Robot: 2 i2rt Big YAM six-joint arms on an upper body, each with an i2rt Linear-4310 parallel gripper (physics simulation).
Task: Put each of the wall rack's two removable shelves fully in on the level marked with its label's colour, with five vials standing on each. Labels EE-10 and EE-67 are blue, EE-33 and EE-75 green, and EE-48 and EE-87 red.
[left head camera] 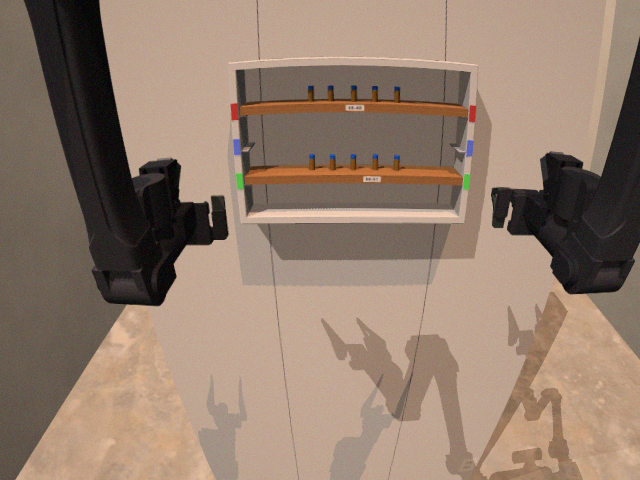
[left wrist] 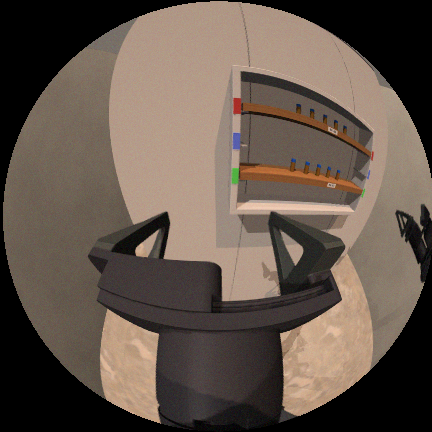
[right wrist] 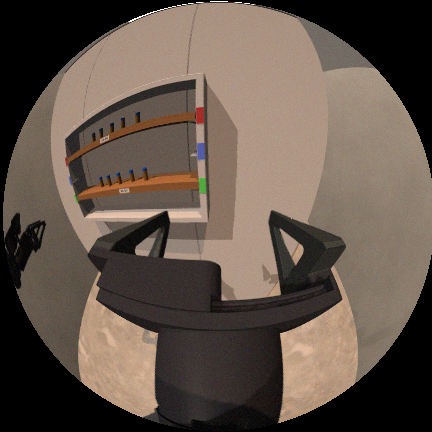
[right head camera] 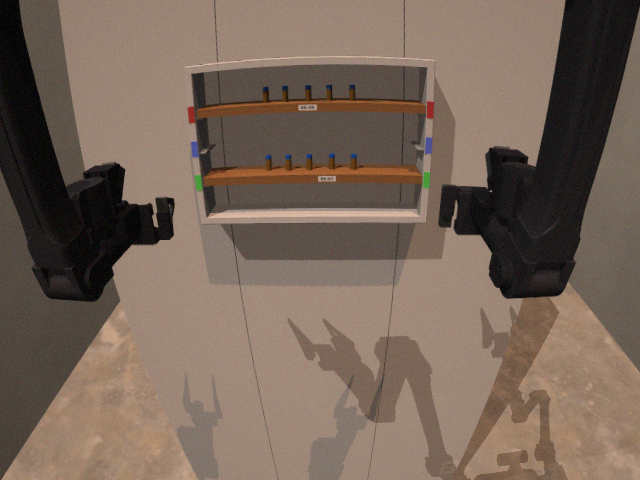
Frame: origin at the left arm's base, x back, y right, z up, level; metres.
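Where they show: left gripper, fingertip midpoint: (left head camera: 197,201) (left wrist: 218,216) (right wrist: 42,221) (right head camera: 149,202); right gripper, fingertip midpoint: (left head camera: 516,192) (left wrist: 397,211) (right wrist: 218,215) (right head camera: 469,190).
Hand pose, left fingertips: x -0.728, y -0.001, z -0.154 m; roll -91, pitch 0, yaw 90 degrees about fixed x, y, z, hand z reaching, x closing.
Note:
After its pixels a point has its place.
The white wall rack (left head camera: 351,219) @[x -0.910, y 0.266, z -0.273 m] (right head camera: 315,219) @[x -0.909, y 0.282, z -0.273 m] (left wrist: 236,160) @[x -0.909, y 0.035, z -0.149 m] (right wrist: 201,135) @[x -0.909, y 0.517, z -0.076 m] holds two wooden shelves. The upper shelf (left head camera: 289,109) @[x -0.911, y 0.144, z -0.034 m] (right head camera: 248,110) @[x -0.911, y 0.154, z -0.033 m] (right wrist: 165,121) @[x -0.911, y 0.446, z -0.037 m], with a label like EE-48, is at the red marks. The lower shelf (left head camera: 310,179) @[x -0.911, y 0.181, z -0.183 m] (right head camera: 268,179) @[x -0.911, y 0.187, z -0.182 m] (left wrist: 270,175) @[x -0.911, y 0.112, z -0.179 m] (right wrist: 170,186) @[x -0.911, y 0.443, z -0.183 m], with a blurred label like EE-67, is at the green marks. Upright blue-capped vials stand on the upper (left head camera: 353,94) @[x -0.941, y 0.271, z -0.008 m] and lower shelves (left head camera: 353,162) @[x -0.941, y 0.270, z -0.155 m]. My left gripper (left head camera: 210,219) (left wrist: 218,216) @[x -0.729, y 0.000, z -0.154 m] is open and empty, left of the rack; my right gripper (left head camera: 508,209) (right wrist: 218,215) @[x -0.731, y 0.549, z -0.137 m] is open and empty, right of it.
Bare side supports (left head camera: 248,148) @[x -0.928, y 0.053, z -0.116 m] (right head camera: 206,149) @[x -0.937, y 0.049, z -0.116 m] show at the rack's blue level. The rack hangs on a beige wall (left head camera: 351,299) @[x -0.988, y 0.273, z -0.539 m] with arm shadows below it. Grey side walls (left head camera: 46,206) @[x -4.968, y -4.447, z -1.795 m] (right head camera: 620,206) @[x -4.850, y 4.796, z -1.796 m] stand beyond both arms.

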